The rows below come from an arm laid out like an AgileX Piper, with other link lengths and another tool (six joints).
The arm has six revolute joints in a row. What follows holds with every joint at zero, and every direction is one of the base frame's. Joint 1 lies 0.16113 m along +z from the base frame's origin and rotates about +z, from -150.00 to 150.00 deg. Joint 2 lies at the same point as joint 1 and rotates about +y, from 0.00 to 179.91 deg. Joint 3 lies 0.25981 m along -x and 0.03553 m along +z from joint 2 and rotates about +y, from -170.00 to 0.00 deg. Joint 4 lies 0.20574 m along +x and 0.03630 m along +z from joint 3 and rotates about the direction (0.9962, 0, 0.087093), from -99.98 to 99.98 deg. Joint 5 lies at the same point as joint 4 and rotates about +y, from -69.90 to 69.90 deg. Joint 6 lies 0.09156 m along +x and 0.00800 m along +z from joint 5 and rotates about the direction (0.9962, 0, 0.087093), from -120.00 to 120.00 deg. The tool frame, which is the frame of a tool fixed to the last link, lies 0.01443 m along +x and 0.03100 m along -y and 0.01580 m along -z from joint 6; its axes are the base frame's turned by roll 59.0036, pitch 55.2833 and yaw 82.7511 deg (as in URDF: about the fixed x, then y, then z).
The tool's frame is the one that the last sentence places.
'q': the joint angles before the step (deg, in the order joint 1, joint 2, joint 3, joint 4, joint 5, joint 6). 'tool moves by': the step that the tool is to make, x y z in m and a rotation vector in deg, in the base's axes. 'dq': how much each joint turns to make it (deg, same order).
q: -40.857 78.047 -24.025 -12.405 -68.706 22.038
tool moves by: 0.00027 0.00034 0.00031 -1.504 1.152 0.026
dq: 0.002 0.000 -0.001 -0.709 0.203 -1.505
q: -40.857 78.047 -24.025 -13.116 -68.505 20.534
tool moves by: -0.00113 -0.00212 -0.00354 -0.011 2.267 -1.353
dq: -0.001 0.156 -0.002 0.716 1.959 -1.753
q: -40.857 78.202 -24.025 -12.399 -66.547 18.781
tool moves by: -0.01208 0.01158 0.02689 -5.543 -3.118 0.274
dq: -0.101 -7.054 -0.001 -1.321 1.328 -1.094
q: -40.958 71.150 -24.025 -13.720 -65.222 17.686
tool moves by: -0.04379 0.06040 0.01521 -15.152 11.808 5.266
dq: -0.001 -24.823 6.199 -20.270 18.273 1.868
